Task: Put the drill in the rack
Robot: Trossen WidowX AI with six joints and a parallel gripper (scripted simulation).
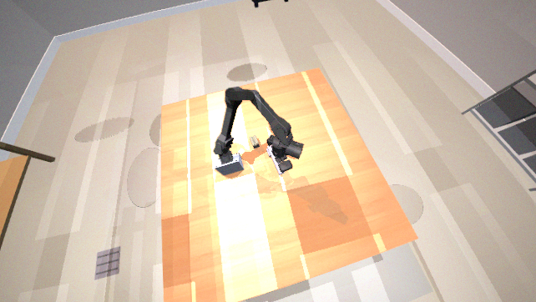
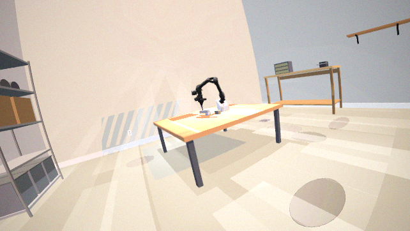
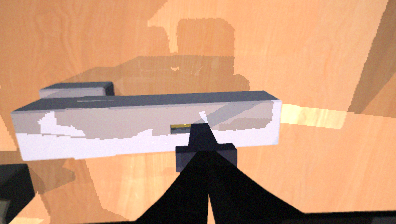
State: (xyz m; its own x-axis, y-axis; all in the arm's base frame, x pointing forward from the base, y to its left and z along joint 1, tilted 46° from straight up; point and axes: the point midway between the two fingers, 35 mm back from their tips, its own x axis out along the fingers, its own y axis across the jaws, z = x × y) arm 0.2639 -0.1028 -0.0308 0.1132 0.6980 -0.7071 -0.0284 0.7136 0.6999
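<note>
The drill is 10 mm behind my gripper tip, 60 mm to the left of it and 70 mm below it. The rest, counted from my gripper tip: grey block: 10 mm behind, 40 mm to the left, 80 mm below.
</note>
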